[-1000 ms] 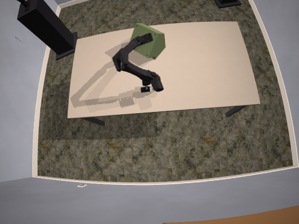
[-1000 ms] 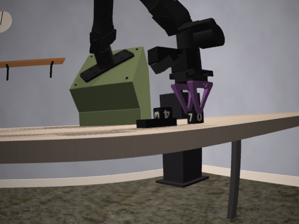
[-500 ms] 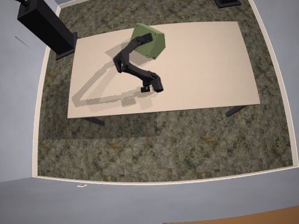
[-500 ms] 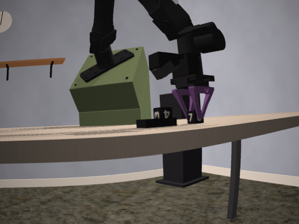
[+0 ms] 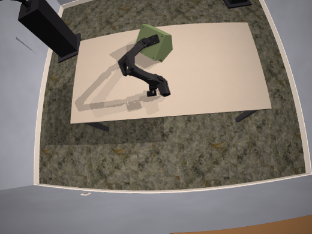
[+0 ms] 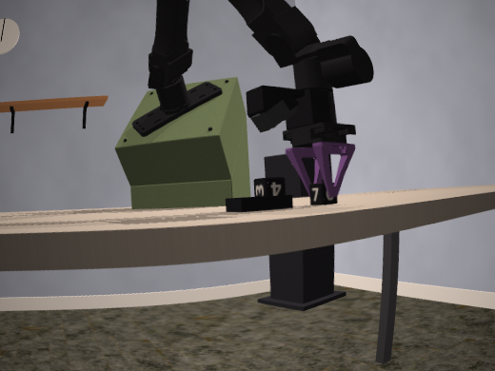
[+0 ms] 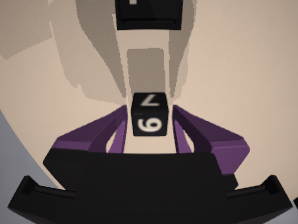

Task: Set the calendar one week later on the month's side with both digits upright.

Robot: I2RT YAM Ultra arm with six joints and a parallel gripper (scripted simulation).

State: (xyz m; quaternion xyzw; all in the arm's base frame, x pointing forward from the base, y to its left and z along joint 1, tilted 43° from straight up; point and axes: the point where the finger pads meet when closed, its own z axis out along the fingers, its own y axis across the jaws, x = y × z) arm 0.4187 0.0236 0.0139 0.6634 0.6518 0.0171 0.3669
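Right now my hand is 10 cm to the left of the black calendar tray, 2 cm past it and 1 cm above it.
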